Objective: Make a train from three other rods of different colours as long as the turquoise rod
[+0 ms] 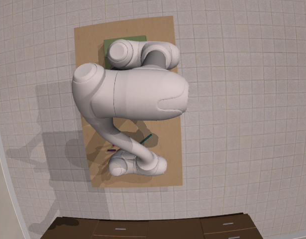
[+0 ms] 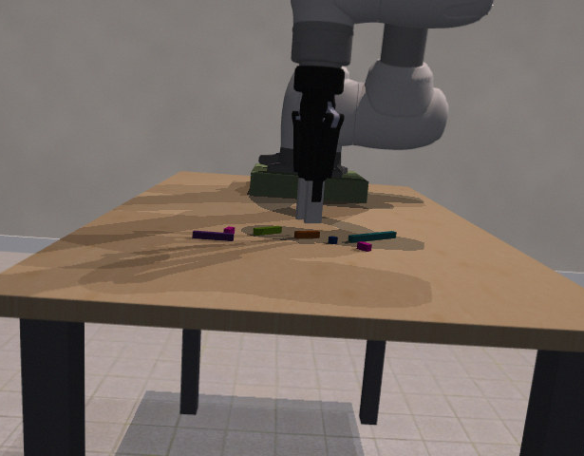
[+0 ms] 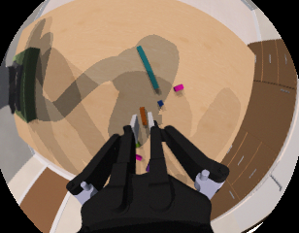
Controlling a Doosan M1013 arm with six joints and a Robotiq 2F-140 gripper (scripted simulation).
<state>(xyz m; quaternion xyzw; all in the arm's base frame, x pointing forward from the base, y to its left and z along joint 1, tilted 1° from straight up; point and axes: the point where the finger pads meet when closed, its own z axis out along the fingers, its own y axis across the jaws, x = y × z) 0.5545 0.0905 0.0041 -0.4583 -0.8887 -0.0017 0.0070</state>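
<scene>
The orange rod lies 50 mm below my hand. The rest, counted from my hand: blue rod: 20 mm ahead, 40 mm to the left, 50 mm below; then lime rod: 60 mm to the right, 50 mm below; then turquoise rod: 40 mm behind, 100 mm to the left, 50 mm below.
</scene>
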